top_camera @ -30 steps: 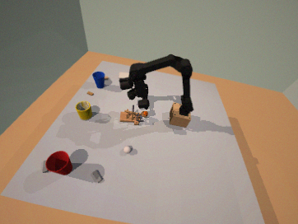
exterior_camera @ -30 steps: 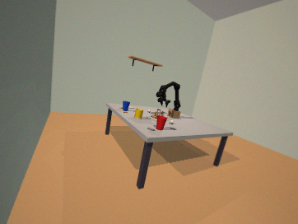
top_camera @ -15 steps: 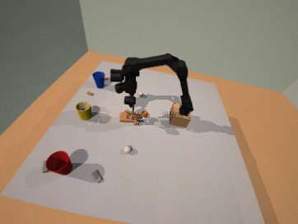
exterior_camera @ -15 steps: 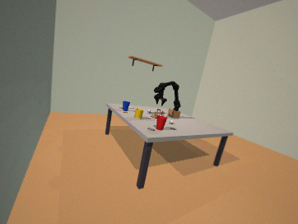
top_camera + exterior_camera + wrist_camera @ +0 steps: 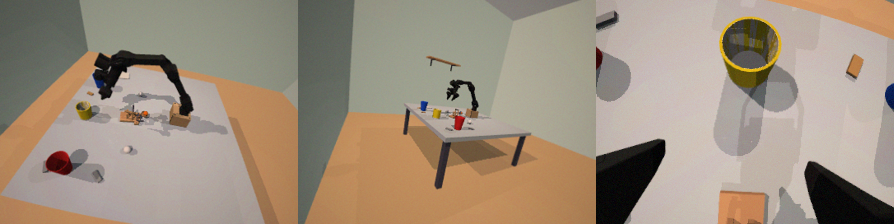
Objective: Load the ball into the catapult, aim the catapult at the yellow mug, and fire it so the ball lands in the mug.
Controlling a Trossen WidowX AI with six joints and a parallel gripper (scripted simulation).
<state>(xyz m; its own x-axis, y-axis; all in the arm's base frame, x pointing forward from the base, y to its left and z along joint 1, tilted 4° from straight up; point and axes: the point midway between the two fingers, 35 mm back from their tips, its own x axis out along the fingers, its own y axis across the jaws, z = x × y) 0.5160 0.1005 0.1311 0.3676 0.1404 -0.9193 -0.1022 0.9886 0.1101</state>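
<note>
Right now my gripper tip is 260 mm past the orange ball, 160 mm above it and 60 mm to the left of it. The rest, counted from my gripper tip: wooden catapult (190 mm behind, 170 mm below, 30 mm to the right); yellow mug (190 mm below, 150 mm ahead, 20 mm to the left); brown block (220 mm ahead, 210 mm below, 200 mm to the right).
</note>
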